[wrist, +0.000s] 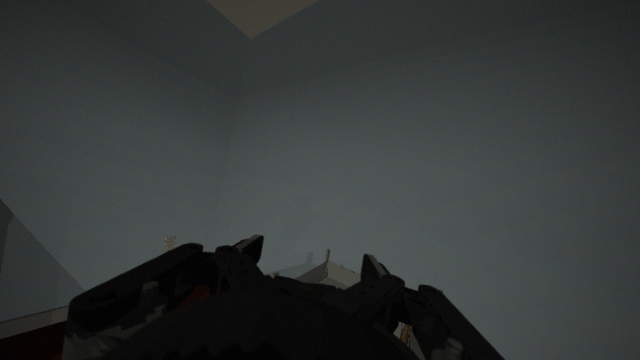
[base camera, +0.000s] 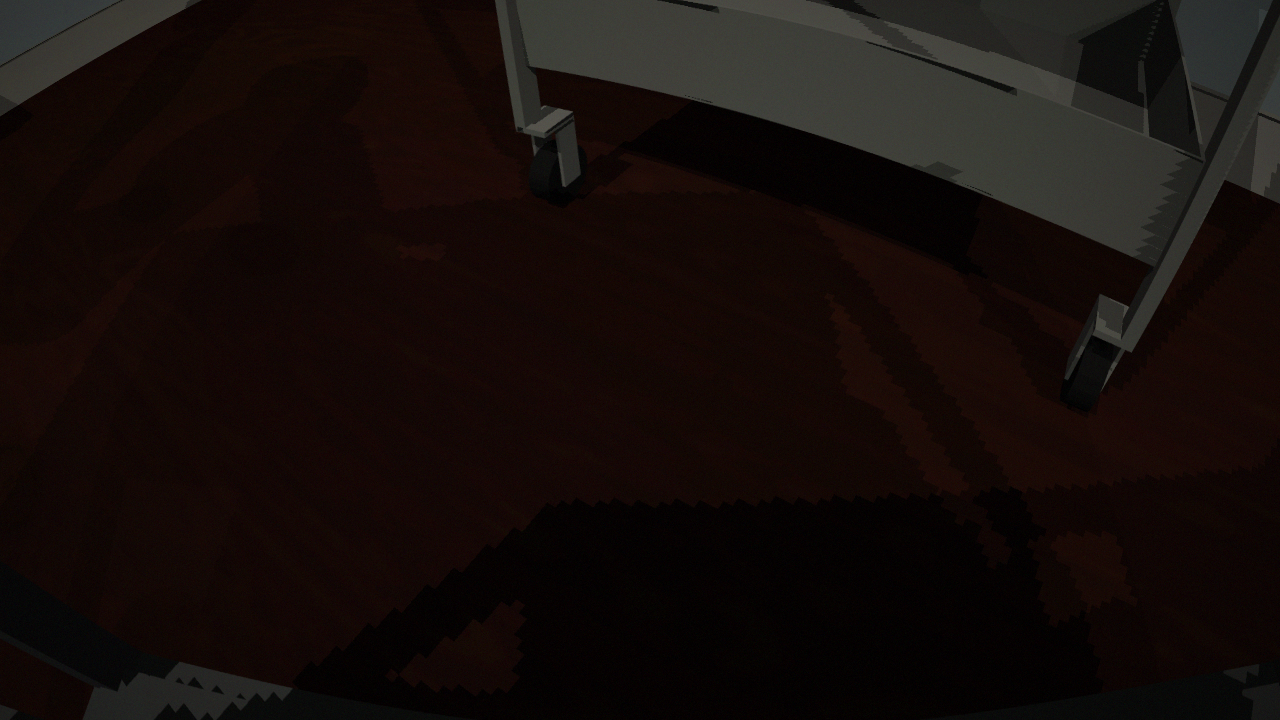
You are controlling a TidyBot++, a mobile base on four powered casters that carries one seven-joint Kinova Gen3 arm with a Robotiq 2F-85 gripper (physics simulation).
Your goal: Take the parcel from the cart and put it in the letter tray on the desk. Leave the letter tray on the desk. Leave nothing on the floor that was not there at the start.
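Places are measured from the arm's base along level axes (x ahead, y left, z up), in metres.
Pixels of known places: gripper, fingertip midpoint: (wrist: pixel 311 256).
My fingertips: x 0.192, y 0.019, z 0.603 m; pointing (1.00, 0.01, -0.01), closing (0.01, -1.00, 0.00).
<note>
Behind a point stands the place of what it marks.
The pale grey cart (base camera: pixel 805 116) {x 0.470, y -0.058, z -0.256 m} (wrist: pixel 344 274) {x 0.813, y -0.118, z 0.307 m} stands ahead in the base camera view, with its lower panel, two legs and casters showing. In the wrist view a small part of its upper corner shows behind the fingers. My gripper (wrist: pixel 311 256) {x 0.192, y 0.019, z 0.603 m} is open, with its fingertips wide apart and wall and cart corner visible between them. The cart is beyond the gripper, apart from it. The parcel cannot be made out in either view; the gripper hides most of the cart in the wrist view. The desk and the letter tray do not show.
Dark red floor (base camera: pixel 402 358) {x 0.411, y 0.202, z -0.396 m} lies before the cart, with shadows across it. The cart's near casters (base camera: pixel 556 170) {x 0.568, y 0.110, z -0.359 m} (base camera: pixel 1087 376) {x 0.359, y -0.242, z -0.357 m} stand on it. Blue-grey walls (wrist: pixel 425 150) {x 0.824, y -0.389, z 0.898 m} meet in a corner behind the cart. A pale wall plate (wrist: pixel 170 243) {x 1.405, y 1.203, z 0.006 m} shows left of the fingers.
</note>
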